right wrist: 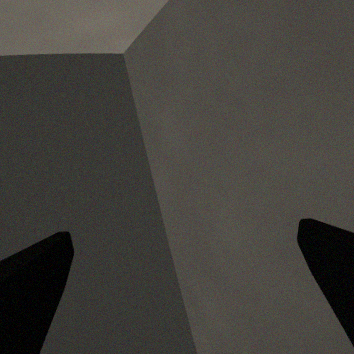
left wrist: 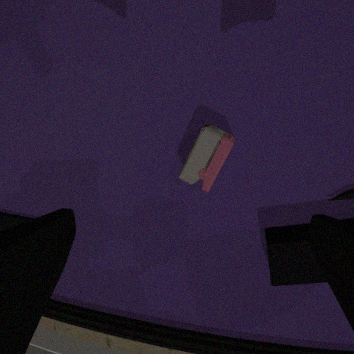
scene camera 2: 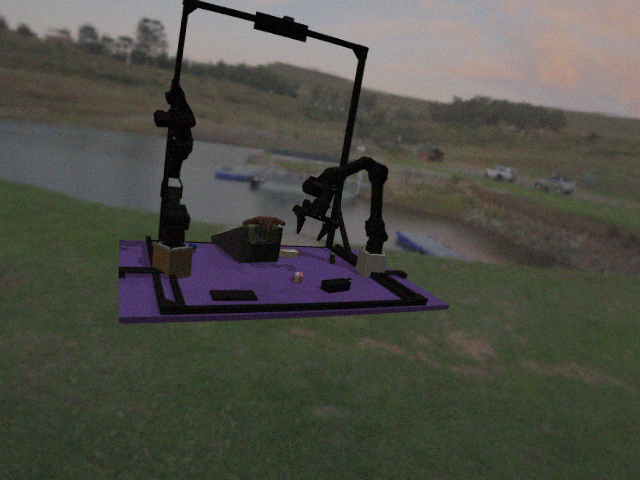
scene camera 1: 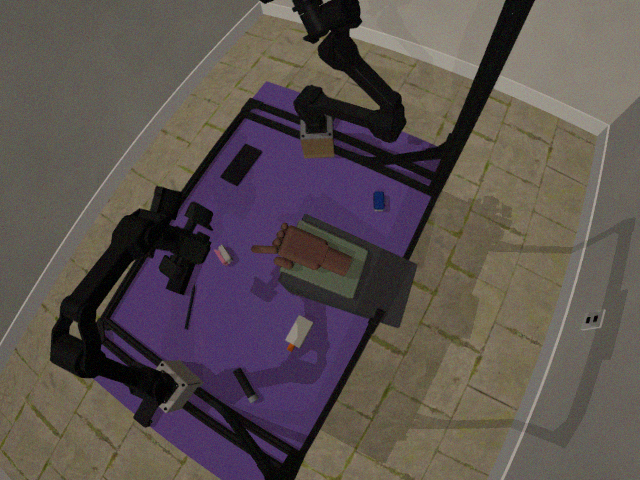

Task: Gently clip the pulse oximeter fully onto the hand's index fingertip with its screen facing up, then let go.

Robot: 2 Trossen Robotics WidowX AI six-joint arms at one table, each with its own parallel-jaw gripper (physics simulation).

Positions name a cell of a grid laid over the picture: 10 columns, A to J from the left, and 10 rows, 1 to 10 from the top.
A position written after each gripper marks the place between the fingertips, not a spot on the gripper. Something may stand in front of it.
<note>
The right gripper (scene camera 2: C2) is open and holds nothing. Further things: the left gripper (scene camera 1: D6) and a pulse oximeter (left wrist: F5).
The left gripper is seen too in the left wrist view (left wrist: F7) and in scene camera 2 (scene camera 2: E5). The right gripper also shows in the right wrist view (right wrist: F7). The right wrist view does not show the pulse oximeter: it is out of frame.
</note>
